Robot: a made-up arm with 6 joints.
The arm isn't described. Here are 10 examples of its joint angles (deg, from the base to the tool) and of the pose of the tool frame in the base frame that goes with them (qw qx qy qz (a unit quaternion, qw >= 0); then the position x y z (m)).
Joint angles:
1: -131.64 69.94 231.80 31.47 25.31 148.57
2: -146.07 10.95 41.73 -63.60 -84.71 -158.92
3: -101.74 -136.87 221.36 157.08 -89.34 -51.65
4: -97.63 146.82 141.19 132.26 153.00 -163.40
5: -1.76 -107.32 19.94 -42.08 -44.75 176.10
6: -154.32 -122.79 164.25 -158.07 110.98 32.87
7: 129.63 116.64 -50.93 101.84 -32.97 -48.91
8: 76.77 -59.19 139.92 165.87 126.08 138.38
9: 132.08 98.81 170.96 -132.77 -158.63 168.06
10: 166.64 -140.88 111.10 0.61 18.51 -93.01
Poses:
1: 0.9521 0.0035 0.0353 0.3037 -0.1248 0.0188 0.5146
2: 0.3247 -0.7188 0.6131 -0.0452 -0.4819 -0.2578 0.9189
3: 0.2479 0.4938 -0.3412 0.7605 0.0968 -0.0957 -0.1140
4: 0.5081 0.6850 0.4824 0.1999 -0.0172 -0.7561 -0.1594
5: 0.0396 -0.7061 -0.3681 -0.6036 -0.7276 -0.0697 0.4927
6: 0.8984 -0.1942 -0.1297 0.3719 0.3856 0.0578 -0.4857
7: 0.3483 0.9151 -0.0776 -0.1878 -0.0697 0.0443 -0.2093
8: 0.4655 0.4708 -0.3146 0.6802 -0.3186 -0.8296 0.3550
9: 0.4744 -0.5918 0.6253 0.1835 -0.5738 0.5098 0.5630
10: 0.5611 -0.4250 0.5668 0.4281 0.4968 0.0094 -0.5981
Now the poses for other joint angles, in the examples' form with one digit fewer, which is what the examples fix.
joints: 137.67 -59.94 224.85 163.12 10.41 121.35
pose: 0.577 -0.343 0.630 0.390 0.160 -0.306 0.101
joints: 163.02 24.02 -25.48 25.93 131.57 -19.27
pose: 0.218 -0.605 -0.036 -0.765 -0.496 0.268 0.445
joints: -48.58 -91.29 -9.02 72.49 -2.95 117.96
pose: 0.315 0.657 -0.382 0.568 -0.427 0.428 0.696
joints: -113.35 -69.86 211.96 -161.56 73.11 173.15
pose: 0.098 0.718 0.646 -0.240 0.290 0.375 -0.007
